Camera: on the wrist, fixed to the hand. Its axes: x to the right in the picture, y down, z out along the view.
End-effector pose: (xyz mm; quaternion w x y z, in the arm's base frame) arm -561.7 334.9 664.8 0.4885 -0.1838 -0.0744 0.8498
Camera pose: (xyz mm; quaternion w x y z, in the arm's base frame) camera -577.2 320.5 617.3 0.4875 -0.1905 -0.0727 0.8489
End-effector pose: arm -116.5 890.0 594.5 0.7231 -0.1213 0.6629 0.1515
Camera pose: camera -164.7 907.5 585.8 0.7183 -0.1230 0.6675 0.1530
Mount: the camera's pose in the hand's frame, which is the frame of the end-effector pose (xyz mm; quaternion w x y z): 6.1 34.3 -38.6 1.0000 -0.0021 0.0066 0.0012
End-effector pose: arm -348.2 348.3 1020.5 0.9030 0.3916 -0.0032 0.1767
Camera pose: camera -358.6 399.2 1018.8 0.9036 0.3885 0.0019 0.1804
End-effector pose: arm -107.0 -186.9 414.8 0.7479 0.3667 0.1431 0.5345
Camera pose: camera -151.9 -160.6 413.3 0.7471 0.3618 0.1465 0.5381
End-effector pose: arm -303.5 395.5 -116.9 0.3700 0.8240 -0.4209 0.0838
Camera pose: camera -318.9 405.1 -68.2 0.3744 0.8221 -0.4196 0.0888
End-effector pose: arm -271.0 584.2 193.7 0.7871 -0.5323 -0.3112 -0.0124
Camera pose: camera -235.6 568.3 159.0 0.7881 -0.5343 -0.3054 -0.0156
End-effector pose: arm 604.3 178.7 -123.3 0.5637 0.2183 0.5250 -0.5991
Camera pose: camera 620.9 216.2 -155.3 0.5614 0.2217 0.5297 -0.5959
